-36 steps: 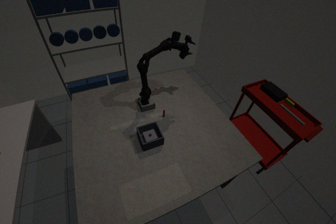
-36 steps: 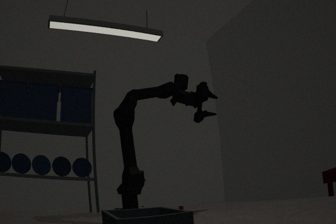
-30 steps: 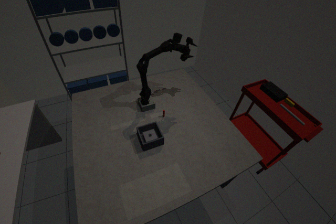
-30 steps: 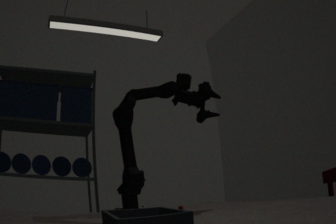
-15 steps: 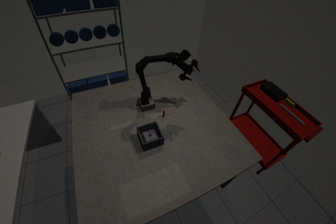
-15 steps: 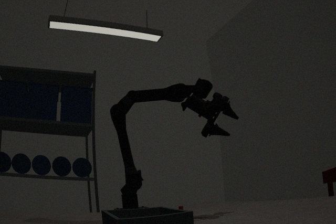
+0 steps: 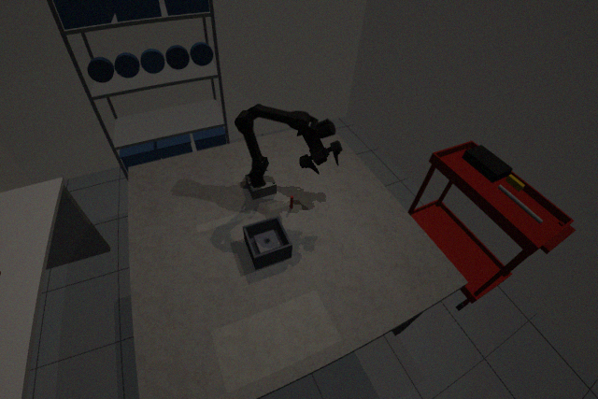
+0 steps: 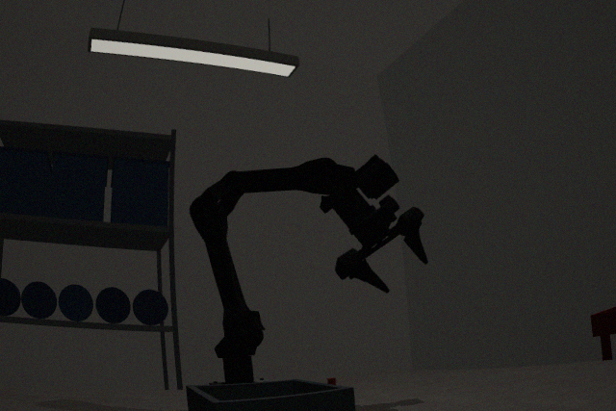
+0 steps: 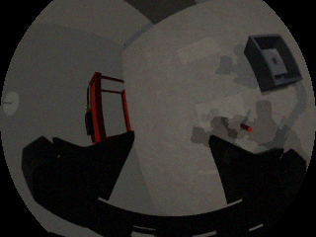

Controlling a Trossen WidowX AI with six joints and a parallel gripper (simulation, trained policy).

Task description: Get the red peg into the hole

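The red peg is 210 mm below my gripper tip, 150 mm to the right of it and 50 mm behind it. From my gripper tip the other things lie so: pale plate (330 mm to the right, 200 mm below, 130 mm ahead); dark box (330 mm to the right, 220 mm below, 130 mm ahead).
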